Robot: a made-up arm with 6 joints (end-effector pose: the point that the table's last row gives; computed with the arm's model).
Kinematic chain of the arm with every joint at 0, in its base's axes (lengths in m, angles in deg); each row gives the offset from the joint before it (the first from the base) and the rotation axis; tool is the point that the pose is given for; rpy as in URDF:
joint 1: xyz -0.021 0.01 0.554 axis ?
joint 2: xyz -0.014 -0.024 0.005 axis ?
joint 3: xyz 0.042 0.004 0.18 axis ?
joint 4: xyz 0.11 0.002 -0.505 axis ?
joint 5: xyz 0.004 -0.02 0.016 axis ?
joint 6: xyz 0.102 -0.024 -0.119 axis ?
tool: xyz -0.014 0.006 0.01 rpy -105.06 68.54 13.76
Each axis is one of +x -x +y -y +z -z.
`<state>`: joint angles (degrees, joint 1 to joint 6).
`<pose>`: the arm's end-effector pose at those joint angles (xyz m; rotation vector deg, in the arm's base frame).
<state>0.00 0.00 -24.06 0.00 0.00 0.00</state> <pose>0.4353 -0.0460 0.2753 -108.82 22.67 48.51</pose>
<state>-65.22 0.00 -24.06 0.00 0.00 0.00</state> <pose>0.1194 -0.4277 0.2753 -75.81 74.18 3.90</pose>
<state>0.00 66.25 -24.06 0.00 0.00 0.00</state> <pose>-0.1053 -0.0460 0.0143 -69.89 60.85 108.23</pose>
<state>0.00 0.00 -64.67 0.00 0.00 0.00</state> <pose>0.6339 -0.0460 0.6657 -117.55 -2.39 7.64</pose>
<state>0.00 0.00 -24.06 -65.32 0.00 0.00</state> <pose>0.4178 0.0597 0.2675 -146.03 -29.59 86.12</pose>
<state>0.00 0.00 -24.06 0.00 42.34 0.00</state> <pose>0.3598 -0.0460 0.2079 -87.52 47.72 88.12</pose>
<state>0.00 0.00 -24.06 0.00 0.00 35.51</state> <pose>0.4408 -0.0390 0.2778 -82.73 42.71 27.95</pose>
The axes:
joint 1: +z
joint 2: +y
joint 3: +y
joint 4: -z
joint 5: +y
joint 6: -z

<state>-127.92 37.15 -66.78 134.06 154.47 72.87</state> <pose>-0.2514 -0.4487 0.3898 52.04 -51.32 11.22</pose>
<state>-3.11 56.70 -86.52 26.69 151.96 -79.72</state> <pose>0.3273 -0.0193 0.2281 35.09 -38.08 122.64</pose>
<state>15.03 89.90 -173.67 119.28 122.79 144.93</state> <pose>0.6274 0.3225 0.6073 42.09 123.47 105.37</pose>
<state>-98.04 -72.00 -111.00 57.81 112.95 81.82</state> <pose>0.0908 0.2088 1.1973 -34.81 33.47 -53.11</pose>
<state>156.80 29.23 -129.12 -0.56 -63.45 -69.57</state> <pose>-0.4672 0.2792 1.0230 -6.71 -103.73 -39.17</pose>
